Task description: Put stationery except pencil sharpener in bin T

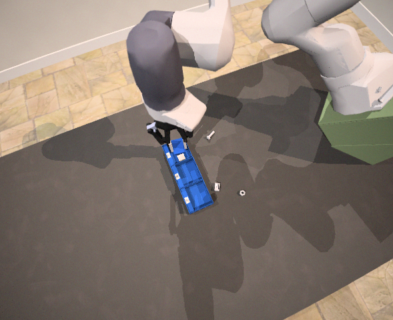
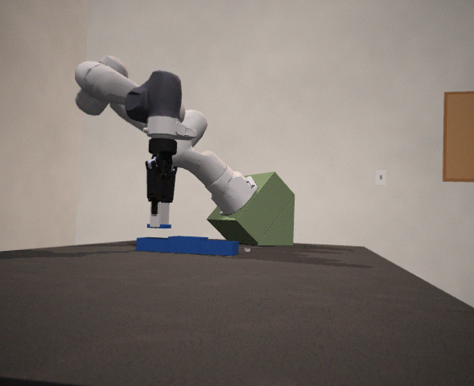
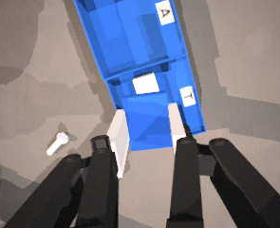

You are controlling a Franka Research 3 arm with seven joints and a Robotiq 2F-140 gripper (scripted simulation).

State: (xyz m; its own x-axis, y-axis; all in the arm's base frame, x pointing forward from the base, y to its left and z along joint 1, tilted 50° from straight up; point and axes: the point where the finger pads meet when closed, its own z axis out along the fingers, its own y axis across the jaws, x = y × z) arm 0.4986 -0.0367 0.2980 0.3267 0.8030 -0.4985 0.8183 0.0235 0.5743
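Now: the flat blue block 3 cm below my hand. The rest, counted from my hand: black-and-white block: 8 cm below; white bolt: 13 cm behind, 9 cm below, 1 cm to the left; blue bin: 8 cm to the left, 7 cm below, 3 cm ahead.
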